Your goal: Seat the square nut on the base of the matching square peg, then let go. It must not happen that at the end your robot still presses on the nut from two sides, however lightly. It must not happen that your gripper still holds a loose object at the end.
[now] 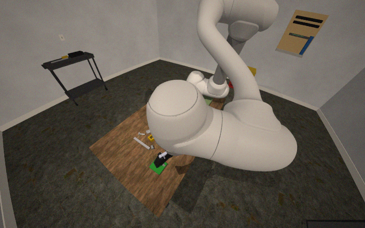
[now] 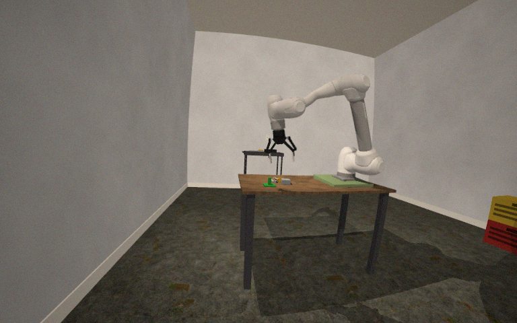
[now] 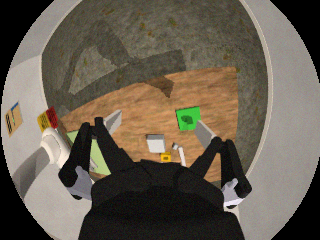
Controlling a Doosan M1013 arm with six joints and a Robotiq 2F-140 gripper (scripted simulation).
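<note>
The long grey bar is 290 mm to the right of my hand and 180 mm below it. Also, from my hand: grey block (170 mm to the right, 170 mm below, 90 mm behind); small bolt (350 mm to the right, 180 mm below, 50 mm behind).
</note>
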